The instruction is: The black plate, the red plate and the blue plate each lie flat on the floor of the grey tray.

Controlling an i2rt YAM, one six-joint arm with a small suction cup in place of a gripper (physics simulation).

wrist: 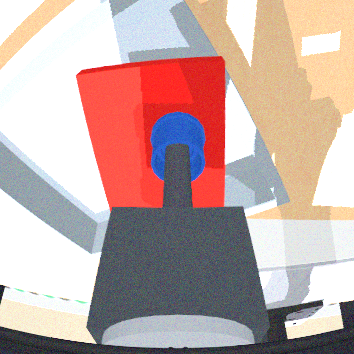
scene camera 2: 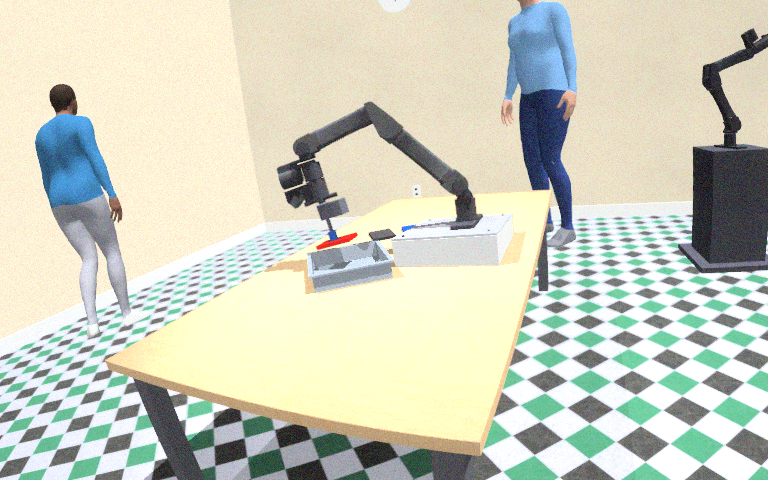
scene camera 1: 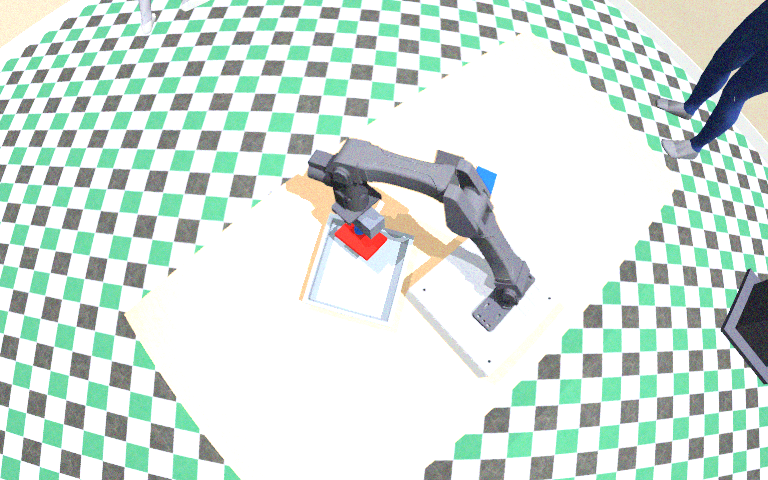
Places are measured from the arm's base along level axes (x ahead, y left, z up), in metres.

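Where they show: end effector, tool point: (wrist: 176, 128) (scene camera 2: 335, 242) (scene camera 1: 360, 232); arm's base, origin of the base link: (scene camera 2: 467, 222) (scene camera 1: 504, 297).
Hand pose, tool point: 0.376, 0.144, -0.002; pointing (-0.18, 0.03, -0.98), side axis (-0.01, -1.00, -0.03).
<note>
Things, the pixels of their top centre, and the offset from my tool point, as dx, dy, dz.
- red plate, middle of its top: (wrist: 156, 171) (scene camera 1: 361, 234) (scene camera 2: 336, 236) -0.012, +0.010, +0.024
- grey tray, middle of its top: (wrist: 100, 171) (scene camera 1: 359, 268) (scene camera 2: 346, 256) -0.062, +0.063, -0.024
- black plate, middle of its top: (scene camera 1: 447, 170) (scene camera 2: 381, 233) -0.018, -0.331, -0.065
- blue plate, middle of its top: (scene camera 1: 483, 182) (scene camera 2: 411, 228) -0.117, -0.383, -0.063
My suction gripper (scene camera 1: 358, 230) (scene camera 2: 333, 236) (wrist: 178, 135) is shut on the red plate (scene camera 1: 365, 247) (scene camera 2: 344, 241) (wrist: 112, 150), its blue cup on the plate's top face. The red plate hangs above the far end of the grey tray (scene camera 1: 398, 280) (scene camera 2: 351, 277) (wrist: 45, 199), over its rim height, and looks slightly tilted in scene camera 2. The black plate (scene camera 1: 448, 156) (scene camera 2: 382, 234) lies on the table beyond the tray, partly hidden by the arm in scene camera 1. The blue plate (scene camera 1: 486, 177) (scene camera 2: 407, 228) lies farther off, partly hidden by the arm or the white box.
The white box (scene camera 1: 453, 328) (scene camera 2: 447, 251) that carries the arm's base stands beside the tray. The tray's walls stand around its floor. Two people stand beyond the table (scene camera 2: 317, 350), and another dark arm on a black pedestal (scene camera 2: 730, 203) stands at the right.
</note>
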